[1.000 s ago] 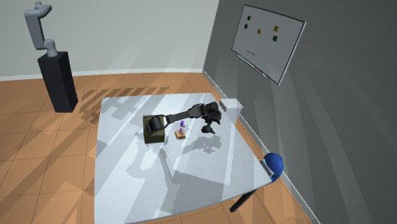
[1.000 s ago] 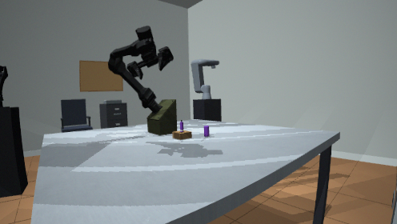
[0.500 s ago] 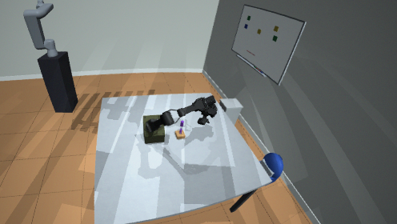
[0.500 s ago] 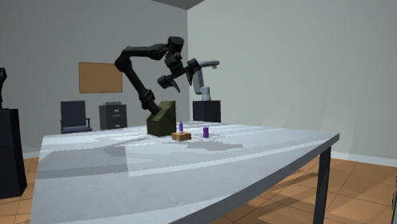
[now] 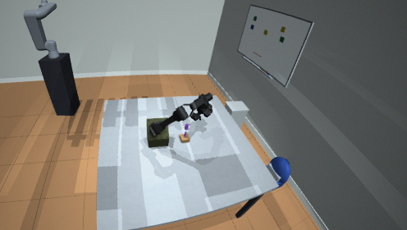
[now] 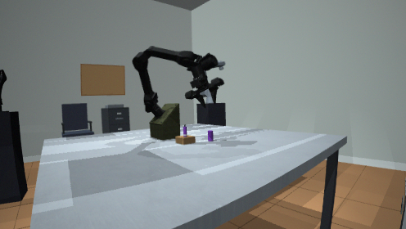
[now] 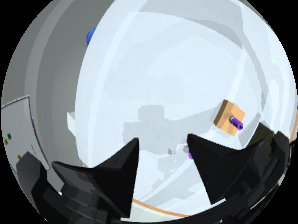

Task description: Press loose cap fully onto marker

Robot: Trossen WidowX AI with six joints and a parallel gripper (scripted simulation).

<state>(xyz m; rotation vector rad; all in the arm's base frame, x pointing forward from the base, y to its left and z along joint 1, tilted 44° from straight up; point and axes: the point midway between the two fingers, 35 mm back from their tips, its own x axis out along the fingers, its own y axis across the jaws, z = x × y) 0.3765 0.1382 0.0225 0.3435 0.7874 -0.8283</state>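
My gripper tip is 10 cm past the purple cap, 7 cm to the right of it and 16 cm above it. Also, from my gripper tip: tan holder block: 14 cm behind, 6 cm to the right, 17 cm below.
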